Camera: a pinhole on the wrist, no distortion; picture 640 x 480 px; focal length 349.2 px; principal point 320.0 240.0 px. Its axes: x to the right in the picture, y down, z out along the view. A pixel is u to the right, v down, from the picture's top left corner.
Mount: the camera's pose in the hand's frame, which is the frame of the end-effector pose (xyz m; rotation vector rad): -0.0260 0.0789 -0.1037 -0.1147 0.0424 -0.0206
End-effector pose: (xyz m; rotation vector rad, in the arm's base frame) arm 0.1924 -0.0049 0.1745 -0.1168 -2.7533 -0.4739
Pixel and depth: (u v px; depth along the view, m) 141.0 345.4 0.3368
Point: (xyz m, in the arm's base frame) 0.3213 0.2765 -0.0199
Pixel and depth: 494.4 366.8 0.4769
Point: -0.0962 0.3974 0.0483
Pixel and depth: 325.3 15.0 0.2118
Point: 0.1640 0.0053 0.0508
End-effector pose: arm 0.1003 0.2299 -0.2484 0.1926 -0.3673 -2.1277
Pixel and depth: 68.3 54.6 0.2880
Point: 0.1378 0.4738 -0.0647
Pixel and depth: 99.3 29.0 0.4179
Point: 0.0620 0.5872 0.0420
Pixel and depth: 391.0 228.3 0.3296
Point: 0.0906 0.1715 -0.0043
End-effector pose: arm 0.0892 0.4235 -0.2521 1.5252 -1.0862 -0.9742
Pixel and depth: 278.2 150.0 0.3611
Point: -0.1837 0.4036 -0.2717
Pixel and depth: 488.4 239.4 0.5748
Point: -0.2885 0.0250 -0.2226
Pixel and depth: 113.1 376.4 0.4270
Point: -0.3265 0.5552 -0.0025
